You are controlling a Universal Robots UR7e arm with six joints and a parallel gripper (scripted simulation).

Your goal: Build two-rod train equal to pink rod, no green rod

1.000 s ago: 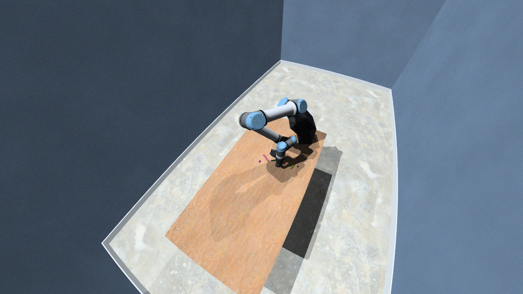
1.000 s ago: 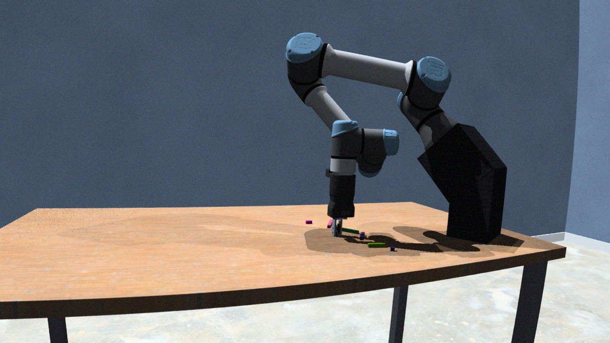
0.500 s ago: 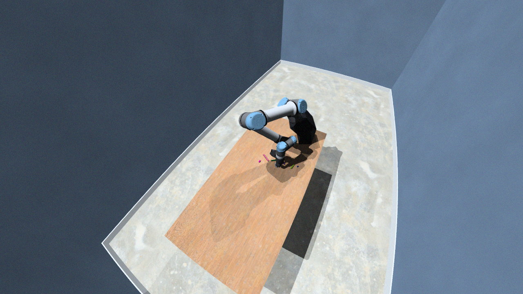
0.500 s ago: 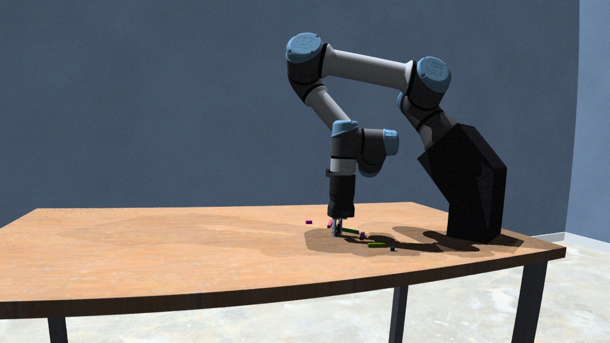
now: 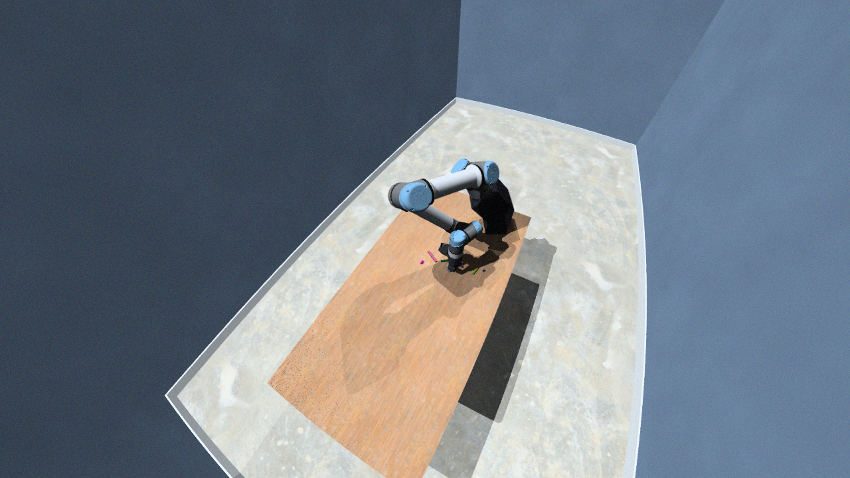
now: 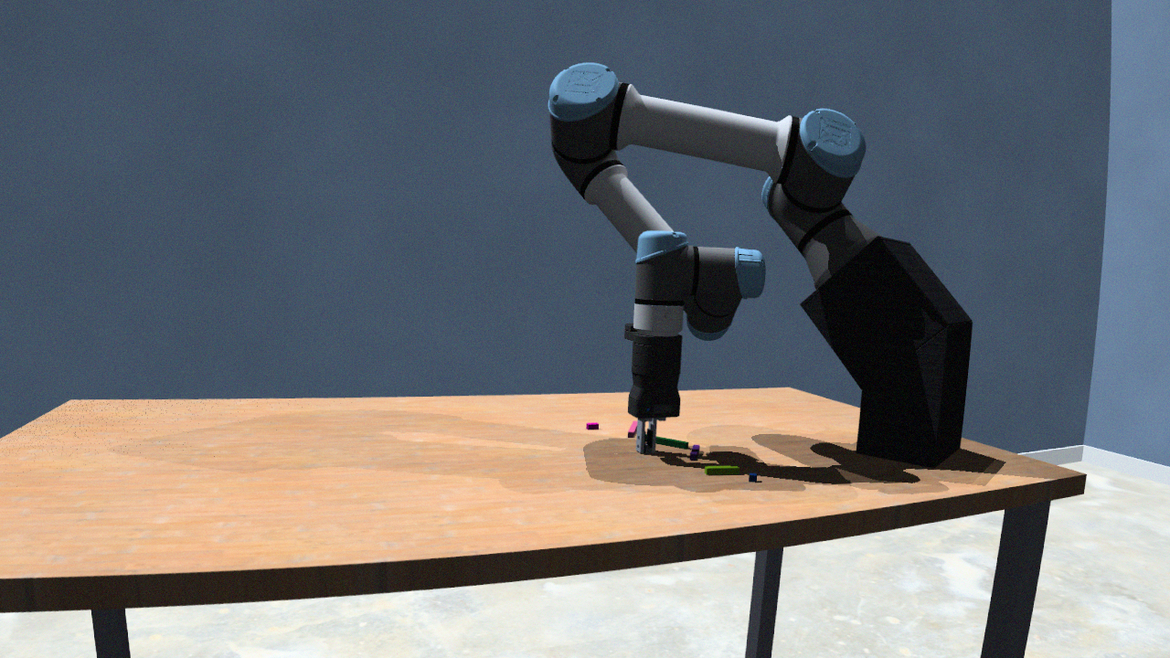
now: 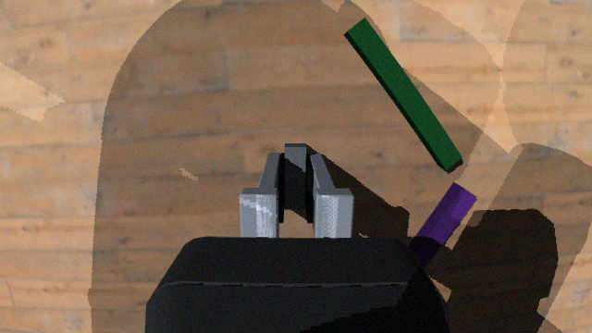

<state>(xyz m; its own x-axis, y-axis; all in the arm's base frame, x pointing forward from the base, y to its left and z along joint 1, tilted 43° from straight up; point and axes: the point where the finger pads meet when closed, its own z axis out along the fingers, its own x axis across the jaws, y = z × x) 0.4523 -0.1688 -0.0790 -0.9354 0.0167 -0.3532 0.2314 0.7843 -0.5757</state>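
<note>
Now: the grey rod 1 cm below my hand. Round my hand: purple rod 6 cm behind, 5 cm to the left, 1 cm below; green rod 6 cm behind, 3 cm to the right, 1 cm below; pink rod 12 cm to the right, 6 cm behind, 1 cm below.
</note>
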